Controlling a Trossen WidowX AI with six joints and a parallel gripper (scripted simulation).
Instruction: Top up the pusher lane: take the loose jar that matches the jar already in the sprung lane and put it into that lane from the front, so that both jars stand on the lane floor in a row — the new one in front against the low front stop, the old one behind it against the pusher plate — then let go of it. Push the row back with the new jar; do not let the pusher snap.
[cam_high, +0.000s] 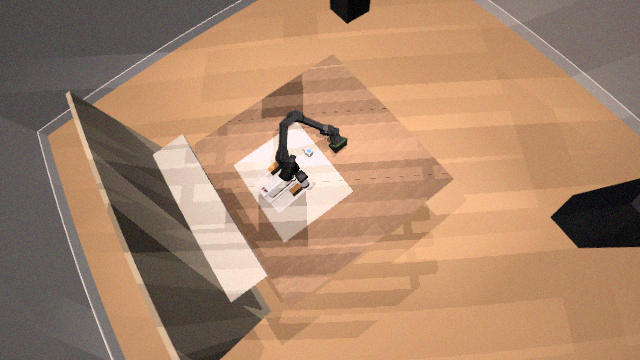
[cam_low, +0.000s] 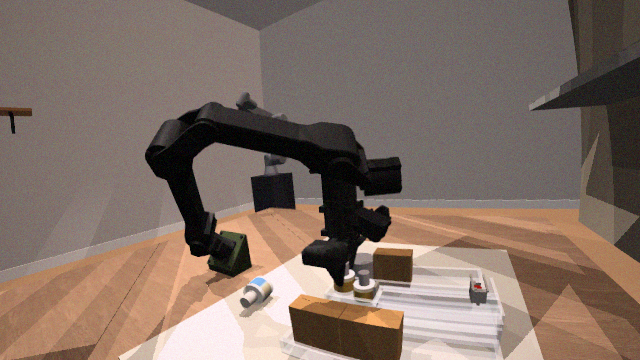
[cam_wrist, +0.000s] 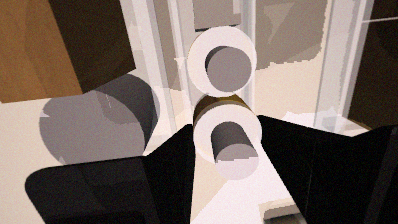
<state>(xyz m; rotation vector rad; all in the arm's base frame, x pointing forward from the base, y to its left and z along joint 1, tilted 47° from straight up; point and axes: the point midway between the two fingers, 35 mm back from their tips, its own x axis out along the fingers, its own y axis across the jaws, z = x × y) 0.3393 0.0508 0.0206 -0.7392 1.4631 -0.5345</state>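
Right now the grey cylinder is 8 cm to the left of my gripper tip and 1 cm below it. Round my gripper tip: clear sprung lane (14 cm ahead, 2 cm below, 1 cm to the right).
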